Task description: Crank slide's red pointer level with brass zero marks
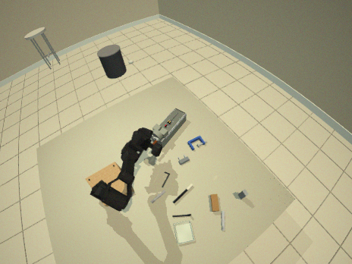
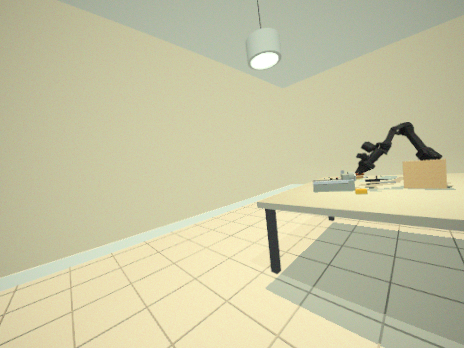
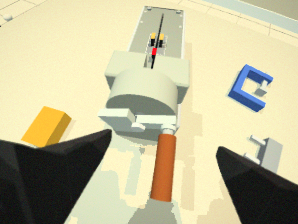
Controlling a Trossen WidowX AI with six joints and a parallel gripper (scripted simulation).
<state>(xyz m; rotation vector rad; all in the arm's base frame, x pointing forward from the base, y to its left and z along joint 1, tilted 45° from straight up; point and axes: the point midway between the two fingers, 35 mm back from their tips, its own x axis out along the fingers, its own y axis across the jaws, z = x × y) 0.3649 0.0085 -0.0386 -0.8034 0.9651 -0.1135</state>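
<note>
Right now my gripper tip is 2 cm past the brown crank handle, 1 cm to the left of it and 1 cm above it. Round my gripper tip: red pointer: 12 cm ahead, 6 cm to the left, 2 cm below; grey clamp: 7 cm ahead, 16 cm to the right, 10 cm below; orange block: 3 cm behind, 18 cm to the left, 9 cm below.
</note>
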